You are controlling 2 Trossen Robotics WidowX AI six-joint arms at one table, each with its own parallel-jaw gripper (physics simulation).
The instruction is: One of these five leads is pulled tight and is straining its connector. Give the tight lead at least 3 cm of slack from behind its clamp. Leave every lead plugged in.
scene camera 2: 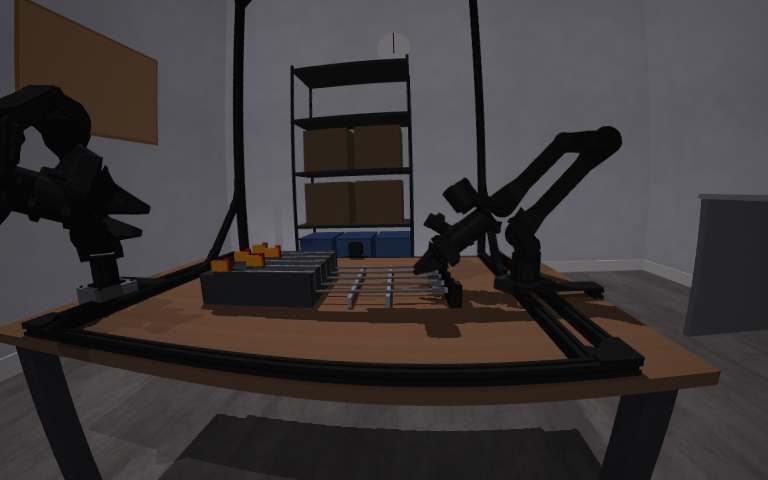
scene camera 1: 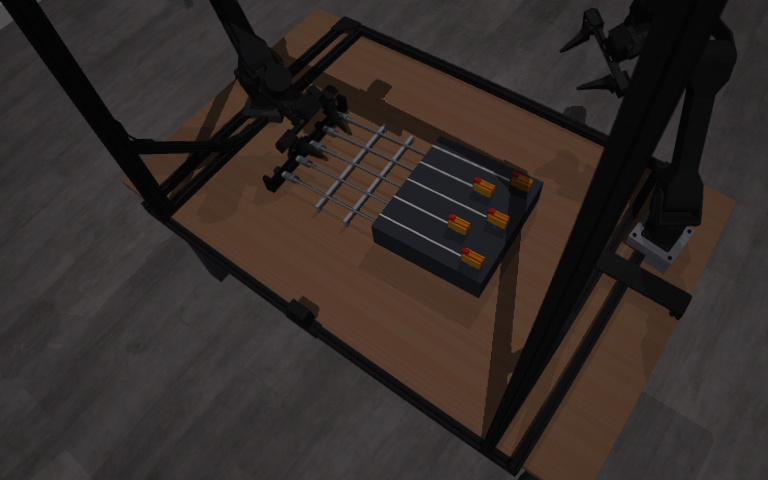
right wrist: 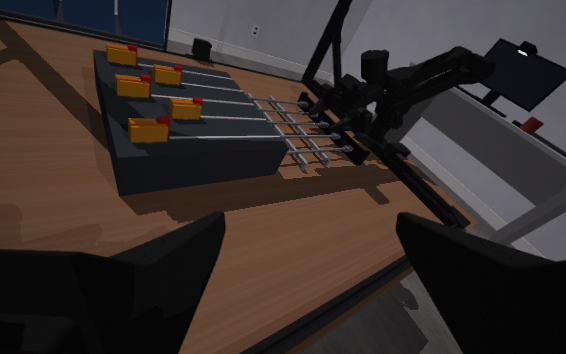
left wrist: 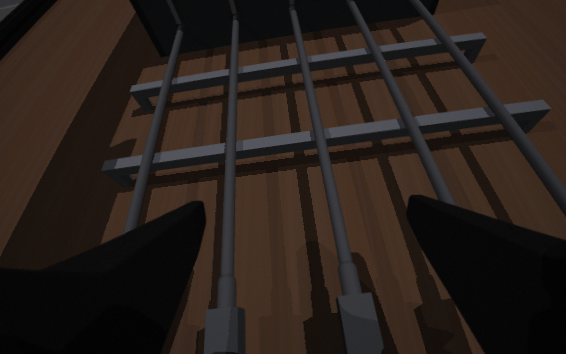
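Seen in the pictures: left gripper, fingertip midpoint: [scene camera 2: 414, 270] [scene camera 1: 334, 144] [right wrist: 318, 121] [left wrist: 306, 208]; right gripper, fingertip midpoint: [scene camera 2: 145, 222] [scene camera 1: 568, 70] [right wrist: 310, 221]; left arm's base, link origin: [scene camera 2: 525, 278] [scene camera 1: 265, 100] [right wrist: 373, 135]; right arm's base, link origin: [scene camera 2: 106, 284] [scene camera 1: 661, 233].
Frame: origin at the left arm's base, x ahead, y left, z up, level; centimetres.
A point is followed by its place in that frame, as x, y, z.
Five thin grey leads run from connectors [scene camera 1: 289, 177] @(12.0, -23.6, 0.2) [left wrist: 224, 332] @(18.7, -9.2, 0.3) at a black bar [scene camera 1: 273, 182] @(8.7, -25.5, 0.5) [scene camera 2: 454, 294] @(20.3, 0.8, 0.1) to a dark block [scene camera 1: 424, 249] [right wrist: 200, 172]. All look straight; I cannot tell which is tight. Each ends at an orange clamp [scene camera 1: 472, 258] @(53.9, -43.4, 5.9) [right wrist: 149, 131] @(63.4, -23.3, 5.6) with a red tab. My left gripper [scene camera 1: 335, 143] @(20.9, -14.3, 1.5) [scene camera 2: 417, 270] @(20.9, -14.3, 1.5) [left wrist: 306, 208] @(20.9, -14.3, 1.5) is open near the connectors. In the left wrist view, two leads and their connectors show between its fingers, ungripped. My right gripper [scene camera 1: 570, 69] @(71.0, -2.6, 16.8) [scene camera 2: 144, 220] @(71.0, -2.6, 16.8) [right wrist: 310, 221] @(71.0, -2.6, 16.8) is open and empty, high and away from the block.
Two low grey rails [scene camera 1: 320, 206] @(20.3, -29.9, -1.0) [left wrist: 275, 144] @(26.3, -15.5, -0.6) cross under the leads between the connectors and the block. A black frame [scene camera 2: 339, 367] @(46.6, 15.4, -0.7) runs around the table [scene camera 1: 317, 271] @(22.3, -45.0, -2.7), with tall posts. A small black box [scene camera 1: 300, 310] @(22.2, -56.3, 2.8) sits on its near edge in scene camera 1.
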